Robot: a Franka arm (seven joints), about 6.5 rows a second.
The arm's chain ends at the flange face. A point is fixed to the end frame.
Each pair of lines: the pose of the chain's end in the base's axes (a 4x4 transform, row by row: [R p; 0 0 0 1], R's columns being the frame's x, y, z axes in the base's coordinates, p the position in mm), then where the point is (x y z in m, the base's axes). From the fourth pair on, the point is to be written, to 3 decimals.
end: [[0.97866 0.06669 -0.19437 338.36], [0.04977 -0.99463 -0.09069 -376.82], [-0.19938 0.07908 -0.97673 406.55], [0 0 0 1]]
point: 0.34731 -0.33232 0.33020
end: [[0.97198 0.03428 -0.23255 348.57], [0.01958 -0.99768 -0.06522 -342.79], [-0.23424 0.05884 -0.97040 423.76], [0 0 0 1]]
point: 0.35633 -0.29718 0.34794
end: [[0.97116 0.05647 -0.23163 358.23], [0.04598 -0.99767 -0.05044 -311.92], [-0.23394 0.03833 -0.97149 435.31], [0 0 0 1]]
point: 0.36493 -0.26460 0.36044
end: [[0.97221 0.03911 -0.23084 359.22], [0.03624 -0.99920 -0.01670 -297.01], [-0.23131 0.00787 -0.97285 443.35], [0 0 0 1]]
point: 0.367 -0.248 0.370
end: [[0.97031 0.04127 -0.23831 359.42], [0.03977 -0.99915 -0.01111 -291.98], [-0.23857 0.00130 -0.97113 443.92], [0 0 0 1]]
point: 0.366 -0.242 0.371
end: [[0.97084 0.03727 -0.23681 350.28], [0.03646 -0.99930 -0.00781 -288.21], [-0.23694 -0.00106 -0.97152 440.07], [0 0 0 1]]
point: 0.358 -0.238 0.367
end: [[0.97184 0.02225 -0.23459 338.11], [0.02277 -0.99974 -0.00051 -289.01], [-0.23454 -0.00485 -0.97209 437.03], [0 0 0 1]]
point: 0.346 -0.239 0.364
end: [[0.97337 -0.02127 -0.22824 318.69], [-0.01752 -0.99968 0.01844 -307.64], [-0.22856 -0.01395 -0.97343 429.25], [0 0 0 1]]
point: 0.330 -0.257 0.357
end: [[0.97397 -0.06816 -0.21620 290.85], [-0.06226 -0.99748 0.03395 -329.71], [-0.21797 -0.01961 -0.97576 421.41], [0 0 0 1]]
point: 0.305 -0.279 0.350
